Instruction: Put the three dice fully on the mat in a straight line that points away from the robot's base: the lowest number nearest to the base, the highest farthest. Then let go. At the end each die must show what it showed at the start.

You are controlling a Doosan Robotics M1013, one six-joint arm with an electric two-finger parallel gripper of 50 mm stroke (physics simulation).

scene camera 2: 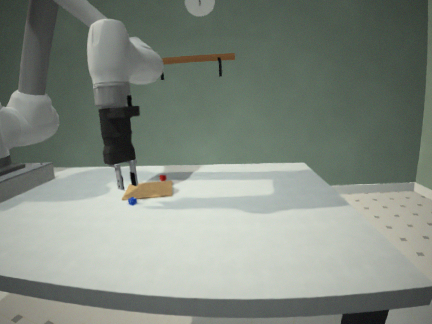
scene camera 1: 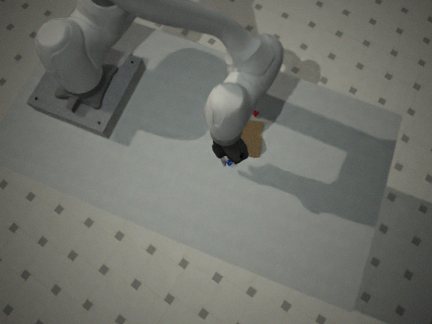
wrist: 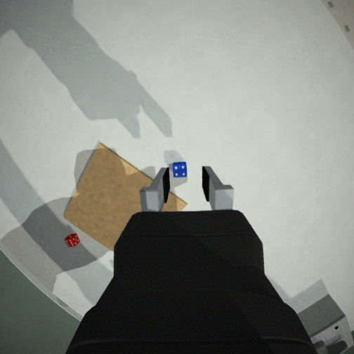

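Pixels of known places: gripper, fingertip midpoint: (scene camera 2: 128,187) (scene camera 1: 228,160); arm's base, link origin: (scene camera 1: 87,82).
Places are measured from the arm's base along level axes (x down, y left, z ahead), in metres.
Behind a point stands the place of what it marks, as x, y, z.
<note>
The blue die (scene camera 1: 229,163) @[0.049, -0.128, 0.585] (scene camera 2: 132,201) @[0.054, -0.131, 0.587] (wrist: 180,169) lies on the table just off the mat's near edge in scene camera 2, with four pips on top. The red die (scene camera 1: 256,113) @[0.049, 0.086, 0.626] (scene camera 2: 163,177) @[0.054, 0.080, 0.626] (wrist: 72,240) lies off the mat's opposite side; its top number is hard to read. The brown square mat (scene camera 1: 254,138) @[0.061, -0.006, 0.645] (scene camera 2: 156,190) @[0.061, -0.029, 0.627] (wrist: 107,197) lies between them. The black die does not show in any view. My gripper (scene camera 1: 228,160) @[0.016, -0.128, 0.580] (scene camera 2: 127,187) @[0.016, -0.128, 0.580] (wrist: 185,177) is open and empty, pointing down above the table close to the blue die, which appears nearer the left finger in the wrist view.
The robot's base plate (scene camera 1: 125,95) @[0.019, -0.001, 0.149] (scene camera 2: 30,180) @[0.035, 0.025, 0.151] (wrist: 322,315) stands on the table (scene camera 1: 200,210) @[0.066, -0.313, 0.538] (scene camera 2: 215,245) @[0.065, -0.328, 0.801] (wrist: 260,110). The arm hangs over the base side of the mat in scene camera 1 and hides part of it. Arm shadows cross the table and mat.
</note>
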